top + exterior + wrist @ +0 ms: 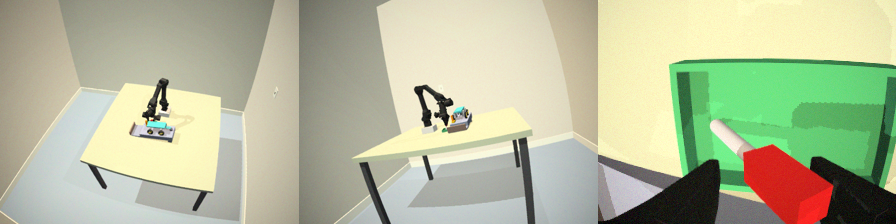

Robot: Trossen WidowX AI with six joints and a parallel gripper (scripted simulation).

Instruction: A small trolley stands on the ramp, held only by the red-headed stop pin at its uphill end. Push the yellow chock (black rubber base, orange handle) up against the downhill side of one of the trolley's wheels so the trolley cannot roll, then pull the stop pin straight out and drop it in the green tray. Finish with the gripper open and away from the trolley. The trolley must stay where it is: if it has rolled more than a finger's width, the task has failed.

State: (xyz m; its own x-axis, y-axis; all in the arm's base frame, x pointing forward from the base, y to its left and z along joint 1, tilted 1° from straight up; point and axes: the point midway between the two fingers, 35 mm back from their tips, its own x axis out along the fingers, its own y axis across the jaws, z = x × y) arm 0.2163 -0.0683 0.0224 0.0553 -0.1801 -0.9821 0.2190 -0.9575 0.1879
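My gripper tip is 10 mm to the left of the red-headed stop pin. From my gripper tip the other things lie so: yellow chock (70 mm ahead, 40 mm above, 10 mm to the left); then green tray (50 mm below, 10 mm to the left, 10 mm behind); then grey ramp (120 mm to the left, 110 mm ahead).
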